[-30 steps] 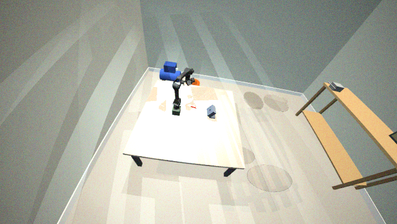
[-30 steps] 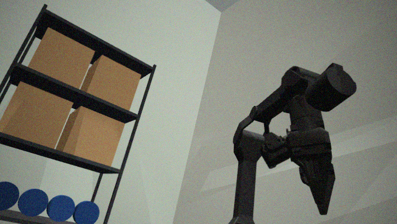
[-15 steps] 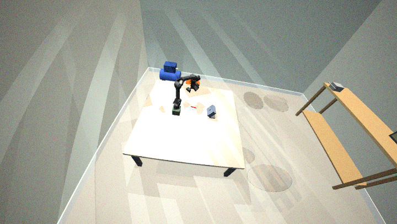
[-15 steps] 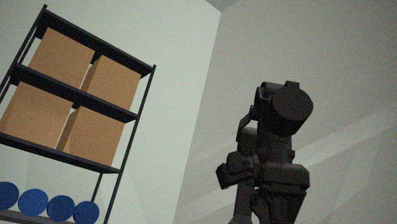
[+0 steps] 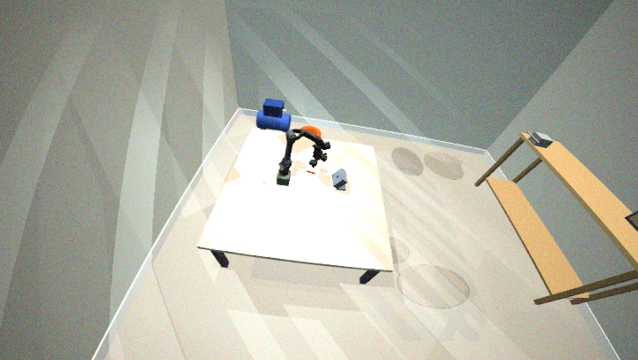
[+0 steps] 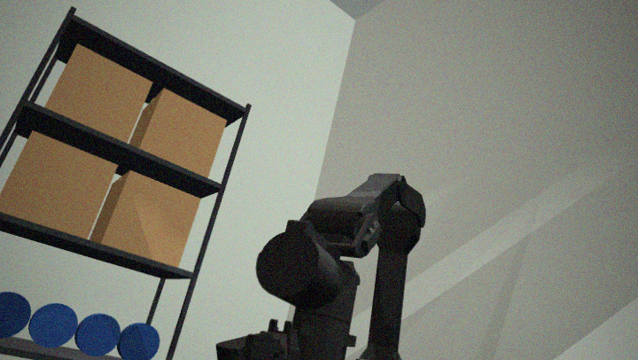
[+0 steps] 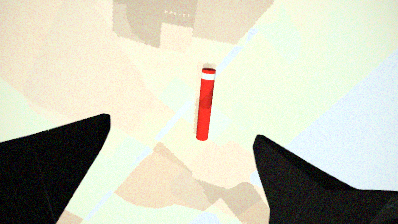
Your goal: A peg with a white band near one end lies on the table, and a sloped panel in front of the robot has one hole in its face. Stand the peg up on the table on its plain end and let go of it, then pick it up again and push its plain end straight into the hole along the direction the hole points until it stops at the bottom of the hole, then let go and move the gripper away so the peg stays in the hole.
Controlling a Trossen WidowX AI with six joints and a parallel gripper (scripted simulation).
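Right now the red peg is 10 mm behind my gripper tip, 20 mm to the right of it and 90 mm below it. The rest, counted from my gripper tip: grey sloped panel 200 mm ahead, 130 mm to the right, 20 mm below.
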